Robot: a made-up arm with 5 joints.
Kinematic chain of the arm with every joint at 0, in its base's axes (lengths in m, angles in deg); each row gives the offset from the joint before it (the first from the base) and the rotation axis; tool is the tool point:
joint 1: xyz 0 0 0.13 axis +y
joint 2: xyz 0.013 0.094 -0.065 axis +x
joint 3: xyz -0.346 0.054 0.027 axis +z
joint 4: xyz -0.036 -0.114 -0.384 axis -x
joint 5: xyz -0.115 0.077 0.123 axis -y
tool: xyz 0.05 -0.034 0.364
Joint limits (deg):
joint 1: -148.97..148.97
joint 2: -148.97..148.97
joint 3: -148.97..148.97
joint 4: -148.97..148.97
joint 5: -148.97..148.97
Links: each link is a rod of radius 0.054 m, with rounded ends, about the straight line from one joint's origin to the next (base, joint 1, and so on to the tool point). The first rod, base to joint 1, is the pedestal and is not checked.
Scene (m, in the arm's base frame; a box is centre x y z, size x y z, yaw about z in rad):
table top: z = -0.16
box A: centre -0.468 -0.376 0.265 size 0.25 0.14 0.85 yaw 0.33
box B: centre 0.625 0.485 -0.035 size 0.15 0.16 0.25 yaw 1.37
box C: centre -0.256 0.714 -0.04 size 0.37 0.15 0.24 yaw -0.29
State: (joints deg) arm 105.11 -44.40 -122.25 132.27 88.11
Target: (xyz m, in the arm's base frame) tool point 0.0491 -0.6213 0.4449
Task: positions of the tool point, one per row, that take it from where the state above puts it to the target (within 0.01 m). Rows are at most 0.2 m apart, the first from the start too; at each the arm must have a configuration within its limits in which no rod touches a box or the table.
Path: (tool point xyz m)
1: -0.6460 0.0625 0.5526
2: -0.5156 0.0541 0.6656
3: -0.3600 0.0629 0.7254
4: -0.3666 -0.0428 0.7621
5: -0.3505 -0.1632 0.7809
6: -0.3075 -0.2852 0.7803
7: -0.2363 -0.3950 0.7628
8: -0.1402 -0.4790 0.7347
9: -0.0339 -0.5643 0.6081
10: 0.0491 -0.6213 0.4449

